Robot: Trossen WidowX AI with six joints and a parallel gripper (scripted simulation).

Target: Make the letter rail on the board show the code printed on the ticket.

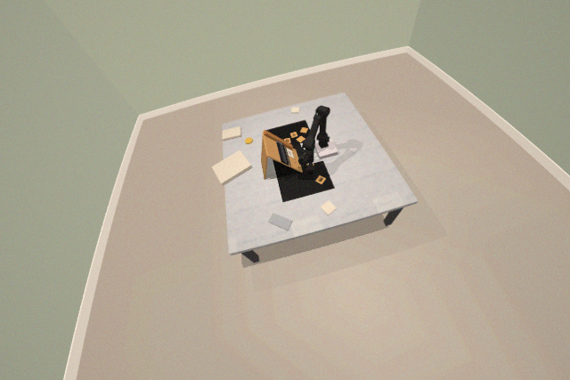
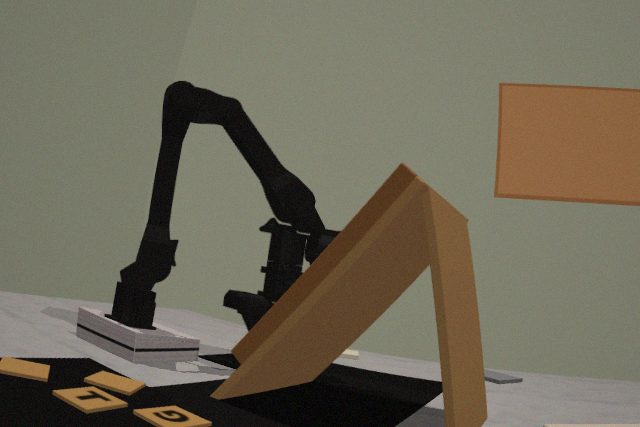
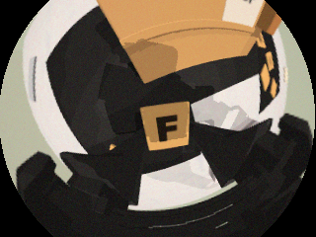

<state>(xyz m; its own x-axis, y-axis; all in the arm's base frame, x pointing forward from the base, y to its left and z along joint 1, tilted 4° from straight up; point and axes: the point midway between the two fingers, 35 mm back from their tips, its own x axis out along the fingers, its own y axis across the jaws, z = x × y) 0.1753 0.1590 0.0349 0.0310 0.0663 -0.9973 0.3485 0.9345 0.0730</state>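
Right now my gripper tip is 160 mm to the left of the white ticket, 110 mm short of it and 50 mm below it. The rest, counted from my gripper tip: grey block: 340 mm ahead, 320 mm to the left, 30 mm below; orange F tile: right at my gripper tip; black mat: 170 mm to the right, 30 mm below, 30 mm ahead.
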